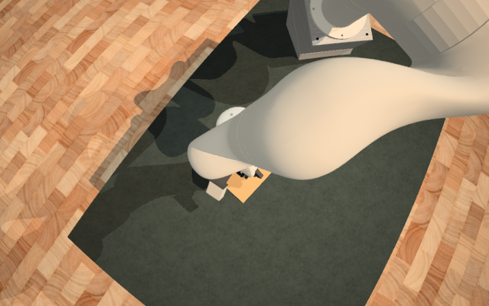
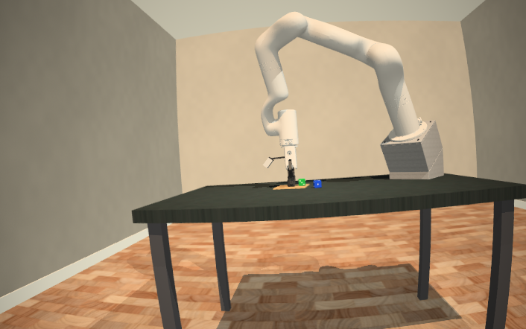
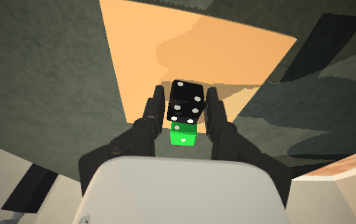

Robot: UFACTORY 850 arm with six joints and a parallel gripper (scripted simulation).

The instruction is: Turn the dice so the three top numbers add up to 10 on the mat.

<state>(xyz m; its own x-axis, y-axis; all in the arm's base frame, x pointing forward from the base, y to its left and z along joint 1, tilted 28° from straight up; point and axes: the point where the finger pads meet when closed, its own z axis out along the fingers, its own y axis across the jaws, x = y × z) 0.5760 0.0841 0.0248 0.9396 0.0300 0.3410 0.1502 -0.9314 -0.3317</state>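
Right now the black die is 1 cm below my hand. Round my hand: green die: 4 cm behind, 1 cm to the right, 1 cm below; blue die: 12 cm behind, 7 cm to the left, 1 cm below; orange mat: 3 cm below.
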